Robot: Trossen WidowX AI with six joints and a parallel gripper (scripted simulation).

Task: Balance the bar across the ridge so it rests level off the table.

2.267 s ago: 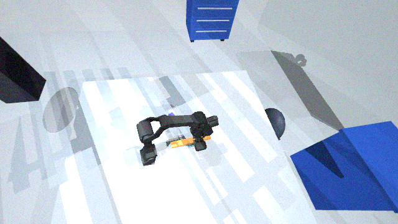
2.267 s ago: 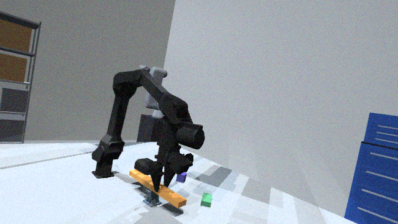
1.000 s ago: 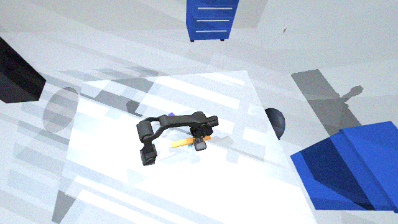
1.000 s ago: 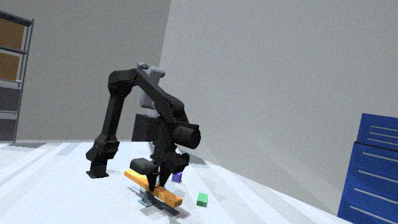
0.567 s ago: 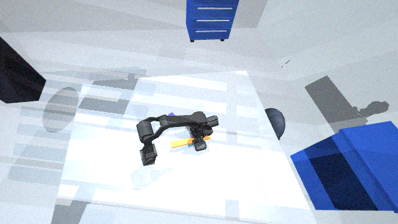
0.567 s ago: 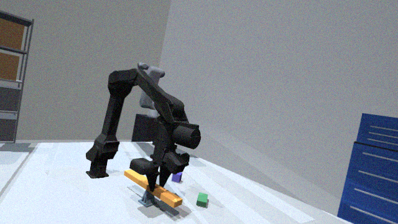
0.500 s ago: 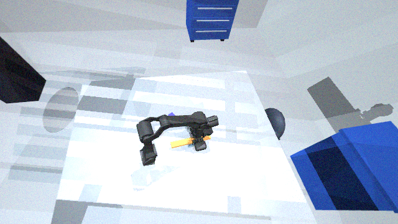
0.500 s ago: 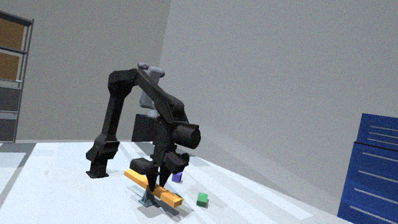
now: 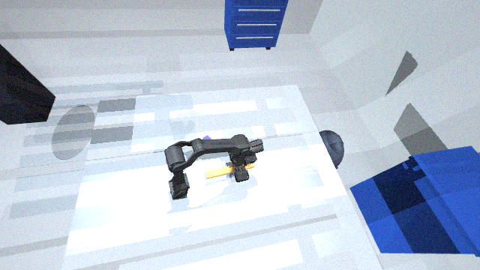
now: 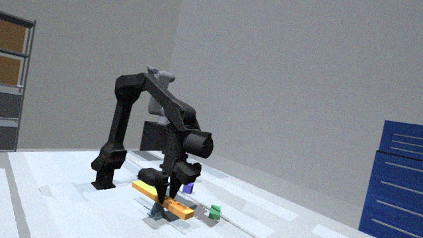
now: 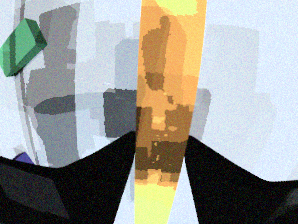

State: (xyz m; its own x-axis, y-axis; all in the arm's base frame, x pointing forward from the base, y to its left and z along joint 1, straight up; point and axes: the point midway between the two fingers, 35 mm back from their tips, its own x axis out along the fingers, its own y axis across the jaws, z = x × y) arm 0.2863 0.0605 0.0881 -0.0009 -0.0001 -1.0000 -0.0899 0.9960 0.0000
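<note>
Right now the bar is 3 cm behind my gripper tip. From my gripper tip the other things lie so: green cube (17 cm to the left, 5 cm below, 5 cm ahead); then purple cube (20 cm to the left, 13 cm behind, 4 cm below).
</note>
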